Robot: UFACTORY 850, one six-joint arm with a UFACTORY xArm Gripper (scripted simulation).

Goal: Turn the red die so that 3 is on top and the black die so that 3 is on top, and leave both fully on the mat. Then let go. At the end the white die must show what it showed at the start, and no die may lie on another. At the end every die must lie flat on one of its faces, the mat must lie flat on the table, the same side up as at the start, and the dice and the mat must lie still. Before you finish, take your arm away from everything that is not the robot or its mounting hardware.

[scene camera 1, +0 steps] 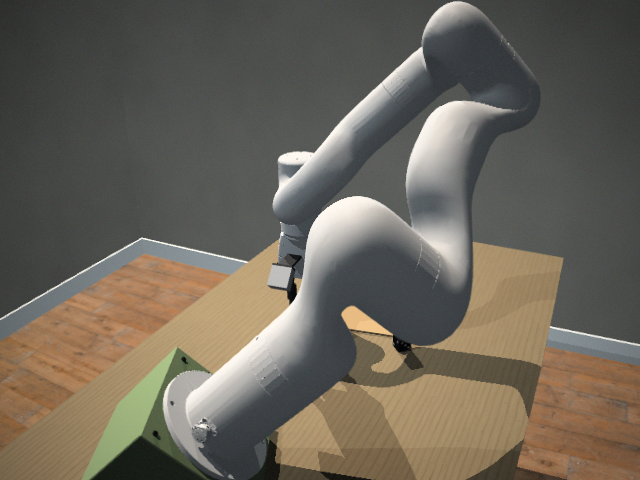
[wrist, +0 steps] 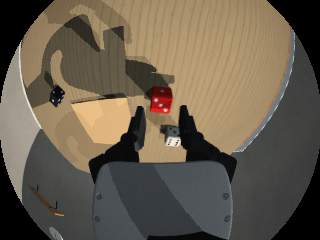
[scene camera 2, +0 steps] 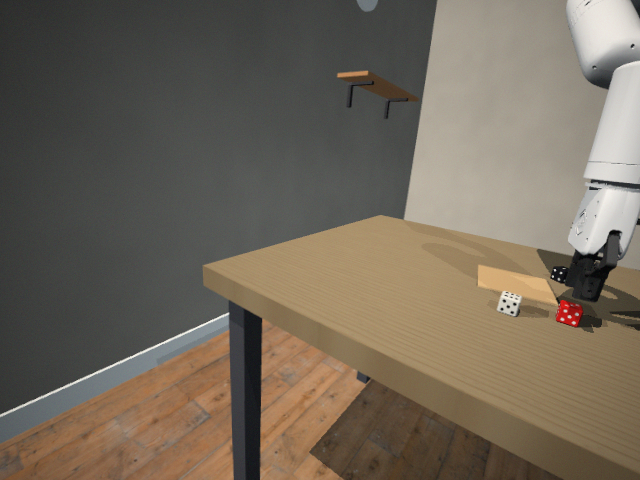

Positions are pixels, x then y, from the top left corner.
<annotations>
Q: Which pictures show the tan mat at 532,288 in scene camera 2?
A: Scene camera 1, the wrist view and scene camera 2: all of them.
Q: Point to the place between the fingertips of the gripper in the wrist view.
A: At 162,114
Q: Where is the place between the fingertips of the gripper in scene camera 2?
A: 579,293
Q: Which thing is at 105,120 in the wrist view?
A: A tan mat.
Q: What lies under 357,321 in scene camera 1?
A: A tan mat.
</annotations>
